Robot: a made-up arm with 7 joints. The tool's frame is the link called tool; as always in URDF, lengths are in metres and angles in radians. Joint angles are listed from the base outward. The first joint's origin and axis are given. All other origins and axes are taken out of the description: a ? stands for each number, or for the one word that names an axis. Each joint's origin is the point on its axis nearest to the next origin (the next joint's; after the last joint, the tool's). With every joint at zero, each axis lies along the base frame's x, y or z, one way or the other. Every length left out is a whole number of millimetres.
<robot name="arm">
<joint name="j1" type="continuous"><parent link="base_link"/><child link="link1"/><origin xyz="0 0 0.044" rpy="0 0 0"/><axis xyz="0 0 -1"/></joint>
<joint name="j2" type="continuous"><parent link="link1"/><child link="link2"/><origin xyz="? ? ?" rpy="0 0 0"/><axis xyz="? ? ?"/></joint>
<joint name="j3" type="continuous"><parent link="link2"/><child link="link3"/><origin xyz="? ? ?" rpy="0 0 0"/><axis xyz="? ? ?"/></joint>
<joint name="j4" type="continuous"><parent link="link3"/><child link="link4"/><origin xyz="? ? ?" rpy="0 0 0"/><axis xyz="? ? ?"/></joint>
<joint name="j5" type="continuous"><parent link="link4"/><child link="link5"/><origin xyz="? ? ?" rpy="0 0 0"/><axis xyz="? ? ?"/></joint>
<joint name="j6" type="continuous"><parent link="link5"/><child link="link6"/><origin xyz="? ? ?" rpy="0 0 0"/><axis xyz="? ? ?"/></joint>
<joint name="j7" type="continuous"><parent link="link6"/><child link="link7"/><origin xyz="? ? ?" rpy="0 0 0"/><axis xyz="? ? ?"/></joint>
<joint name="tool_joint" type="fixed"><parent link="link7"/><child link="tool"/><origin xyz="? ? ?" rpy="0 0 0"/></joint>
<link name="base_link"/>
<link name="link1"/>
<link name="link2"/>
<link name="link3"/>
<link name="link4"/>
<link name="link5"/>
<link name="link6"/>
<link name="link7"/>
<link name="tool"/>
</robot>
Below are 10 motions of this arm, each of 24 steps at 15 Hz.
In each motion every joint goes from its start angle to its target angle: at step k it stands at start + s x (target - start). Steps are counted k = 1, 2, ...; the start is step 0. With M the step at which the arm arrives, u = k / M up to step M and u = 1 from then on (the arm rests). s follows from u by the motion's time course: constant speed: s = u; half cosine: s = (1 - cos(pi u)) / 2; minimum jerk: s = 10 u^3 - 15 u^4 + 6 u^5.
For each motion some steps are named. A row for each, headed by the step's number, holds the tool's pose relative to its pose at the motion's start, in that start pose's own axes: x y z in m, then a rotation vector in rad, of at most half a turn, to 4 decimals.
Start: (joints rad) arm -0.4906 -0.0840 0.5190 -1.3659 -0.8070 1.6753 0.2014
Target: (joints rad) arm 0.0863 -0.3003 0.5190 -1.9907 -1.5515 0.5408 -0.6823
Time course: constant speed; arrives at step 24
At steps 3, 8, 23, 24:
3: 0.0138 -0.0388 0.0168 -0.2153 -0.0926 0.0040
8: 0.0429 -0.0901 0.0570 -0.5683 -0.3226 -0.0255
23: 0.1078 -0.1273 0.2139 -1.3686 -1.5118 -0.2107
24: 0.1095 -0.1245 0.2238 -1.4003 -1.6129 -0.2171

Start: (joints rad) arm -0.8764 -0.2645 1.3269 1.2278 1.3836 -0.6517 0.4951
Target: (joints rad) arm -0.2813 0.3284 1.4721 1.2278 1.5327 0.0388 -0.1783
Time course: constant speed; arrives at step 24
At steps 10, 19, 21, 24:
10: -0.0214 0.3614 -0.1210 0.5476 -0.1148 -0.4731
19: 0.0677 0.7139 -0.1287 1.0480 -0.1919 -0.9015
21: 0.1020 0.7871 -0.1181 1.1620 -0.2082 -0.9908
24: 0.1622 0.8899 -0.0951 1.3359 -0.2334 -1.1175

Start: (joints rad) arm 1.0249 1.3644 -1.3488 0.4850 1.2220 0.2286 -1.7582
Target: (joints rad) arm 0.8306 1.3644 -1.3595 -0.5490 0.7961 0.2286 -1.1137
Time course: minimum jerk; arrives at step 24
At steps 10, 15, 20, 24:
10: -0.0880 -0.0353 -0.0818 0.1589 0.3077 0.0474
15: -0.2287 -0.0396 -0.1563 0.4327 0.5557 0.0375
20: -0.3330 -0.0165 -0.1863 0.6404 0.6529 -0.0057
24: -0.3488 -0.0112 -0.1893 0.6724 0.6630 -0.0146

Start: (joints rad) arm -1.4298 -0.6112 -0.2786 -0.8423 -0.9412 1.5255 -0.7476
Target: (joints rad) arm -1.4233 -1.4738 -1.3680 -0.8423 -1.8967 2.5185 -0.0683
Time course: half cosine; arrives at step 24
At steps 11, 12, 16, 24:
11: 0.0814 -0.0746 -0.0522 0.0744 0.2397 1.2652
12: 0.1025 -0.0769 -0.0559 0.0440 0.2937 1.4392
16: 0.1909 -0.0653 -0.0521 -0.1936 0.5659 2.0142
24: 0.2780 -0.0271 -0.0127 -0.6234 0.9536 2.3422

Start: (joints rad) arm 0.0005 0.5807 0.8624 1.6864 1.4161 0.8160 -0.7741
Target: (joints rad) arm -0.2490 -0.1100 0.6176 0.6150 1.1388 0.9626 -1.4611
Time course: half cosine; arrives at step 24
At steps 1, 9, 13, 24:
1: -0.0020 0.0014 0.0006 0.0020 0.0011 -0.0043
9: -0.1383 0.1214 0.0218 0.1561 0.0665 -0.3084
13: -0.2398 0.2432 0.0094 0.3135 0.1021 -0.5523
24: -0.3611 0.4650 -0.0704 0.6486 0.1522 -0.8839

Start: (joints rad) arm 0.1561 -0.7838 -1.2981 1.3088 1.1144 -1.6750 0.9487
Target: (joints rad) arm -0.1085 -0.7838 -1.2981 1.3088 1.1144 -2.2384 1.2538
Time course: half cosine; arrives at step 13
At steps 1, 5, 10, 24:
1: -0.0022 0.0011 0.0026 -0.0042 0.0088 0.0013
5: -0.0449 0.0278 0.0611 -0.0800 0.2033 0.0317
10: -0.0946 0.0888 0.1753 -0.1439 0.5786 0.0973
24: -0.1007 0.1045 0.2020 -0.1451 0.6674 0.1137

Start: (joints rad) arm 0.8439 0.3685 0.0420 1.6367 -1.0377 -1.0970 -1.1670
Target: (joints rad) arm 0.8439 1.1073 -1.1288 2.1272 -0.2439 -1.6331 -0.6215
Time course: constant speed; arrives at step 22
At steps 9, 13, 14, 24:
9: -0.0618 -0.0031 -0.1748 -0.2173 0.3959 0.8613
13: -0.1635 0.0176 -0.2831 -0.1457 0.6013 1.2381
14: -0.1991 0.0233 -0.3098 -0.1093 0.6522 1.3285
24: -0.6262 0.0642 -0.4361 0.4648 0.9942 1.9323

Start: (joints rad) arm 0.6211 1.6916 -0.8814 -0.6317 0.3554 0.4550 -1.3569
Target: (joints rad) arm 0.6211 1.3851 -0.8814 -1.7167 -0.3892 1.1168 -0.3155
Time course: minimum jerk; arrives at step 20
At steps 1, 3, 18, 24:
1: -0.0003 -0.0001 -0.0004 0.0018 0.0011 0.0004
3: -0.0064 -0.0022 -0.0103 0.0422 0.0235 0.0098
18: -0.1683 0.3123 -0.1904 1.5627 -0.4661 0.3293
24: -0.1675 0.3165 -0.1890 1.5700 -0.4817 0.3299

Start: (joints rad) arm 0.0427 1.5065 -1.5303 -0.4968 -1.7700 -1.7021 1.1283
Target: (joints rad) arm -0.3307 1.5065 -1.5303 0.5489 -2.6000 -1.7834 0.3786
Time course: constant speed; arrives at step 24
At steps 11, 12, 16, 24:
11: 0.1634 0.2250 -0.0291 0.3545 -0.3376 -0.7537
12: 0.1824 0.2434 -0.0222 0.4005 -0.3590 -0.8137
16: 0.2572 0.3102 0.0225 0.6051 -0.4241 -1.0340
24: 0.3699 0.4075 0.1854 1.0953 -0.4312 -1.3576

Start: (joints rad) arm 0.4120 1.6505 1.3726 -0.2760 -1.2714 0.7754 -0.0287
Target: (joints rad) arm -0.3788 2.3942 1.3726 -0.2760 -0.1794 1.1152 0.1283
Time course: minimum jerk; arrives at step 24
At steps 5, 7, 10, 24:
5: -0.0049 0.0141 0.0166 -0.0414 0.0642 -0.0106
7: -0.0097 0.0363 0.0376 -0.1002 0.1423 -0.0306
10: -0.0153 0.0968 0.0744 -0.2371 0.2747 -0.0948
24: -0.0359 0.3484 0.0529 -0.6493 0.2629 -0.4084

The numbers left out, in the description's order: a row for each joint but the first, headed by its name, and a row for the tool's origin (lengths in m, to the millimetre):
j2: xyz 0.024 -0.097 0, axis 0 1 0
j3: xyz 0.388 0 -0.042, axis 1 0 0
j4: xyz 0 0.094 0.373, axis 0 0 1
j5: xyz -0.066 -0.169 0, axis 0 1 0
j6: xyz -0.186 0 0.101, axis 1 0 0
j7: xyz 0 -0.06 -0.157, axis 0 0 1
tool: xyz -0.072 -0.085 0

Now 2 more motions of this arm.
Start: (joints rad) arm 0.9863 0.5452 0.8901 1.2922 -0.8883 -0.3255 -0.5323
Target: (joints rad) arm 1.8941 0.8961 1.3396 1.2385 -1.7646 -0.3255 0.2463
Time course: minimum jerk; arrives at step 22
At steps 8, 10, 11, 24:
8: -0.0788 -0.0526 0.0787 0.0134 -0.4739 -0.0374
10: -0.1252 -0.0772 0.1249 -0.0242 -0.7806 -0.0479
11: -0.1502 -0.0888 0.1502 -0.0593 -0.9464 -0.0523
24: -0.3413 -0.1373 0.3046 -0.4794 -1.8986 -0.1340

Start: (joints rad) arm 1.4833 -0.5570 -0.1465 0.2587 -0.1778 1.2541 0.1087
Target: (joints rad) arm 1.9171 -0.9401 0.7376 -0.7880 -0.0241 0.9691 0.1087
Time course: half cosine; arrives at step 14
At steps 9, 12, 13, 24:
9: -0.0958 0.1248 -0.0512 0.0678 -0.9660 -0.2407
12: -0.1082 0.1842 -0.0593 0.1797 -1.1857 -0.3600
13: -0.1101 0.1944 -0.0595 0.2010 -1.2148 -0.3803
24: -0.1108 0.1979 -0.0596 0.2085 -1.2242 -0.3872

